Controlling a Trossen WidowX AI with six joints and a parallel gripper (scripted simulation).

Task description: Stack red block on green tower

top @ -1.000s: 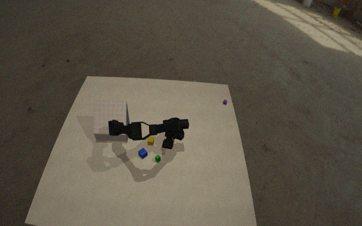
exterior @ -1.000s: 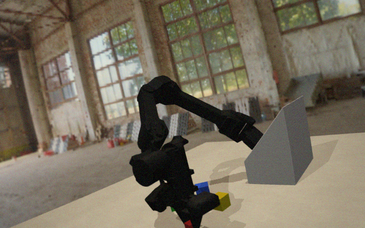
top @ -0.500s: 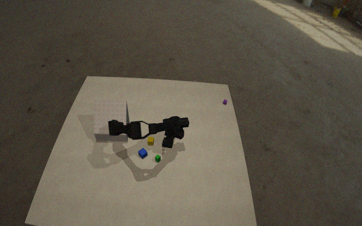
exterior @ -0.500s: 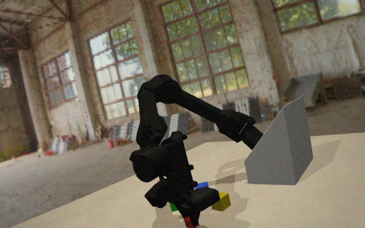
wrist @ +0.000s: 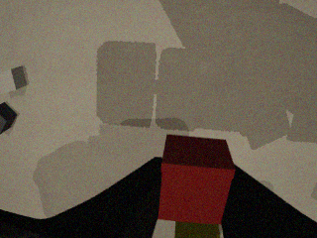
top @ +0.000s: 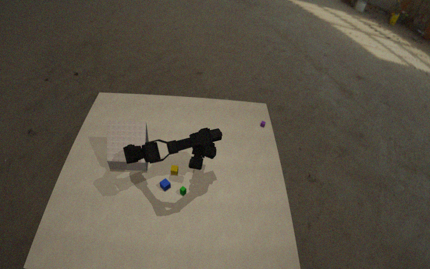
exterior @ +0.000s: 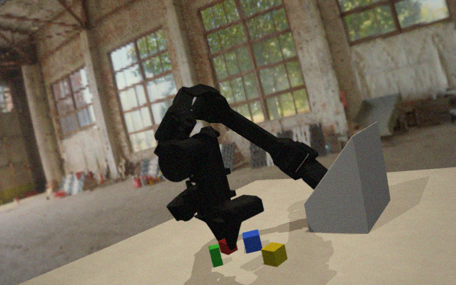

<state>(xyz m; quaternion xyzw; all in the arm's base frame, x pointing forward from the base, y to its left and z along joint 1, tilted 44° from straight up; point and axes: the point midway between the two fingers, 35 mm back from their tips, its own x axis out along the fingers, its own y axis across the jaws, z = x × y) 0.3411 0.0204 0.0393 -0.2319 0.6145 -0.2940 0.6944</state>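
The blue block lies 16 cm behind my gripper tip, 11 cm to the right of it and 7 cm below it. Round my gripper tip: purple cube: 43 cm to the left, 43 cm ahead, 8 cm below; red block: right at my gripper tip; yellow block: 12 cm behind, 8 cm below, 1 cm to the right.
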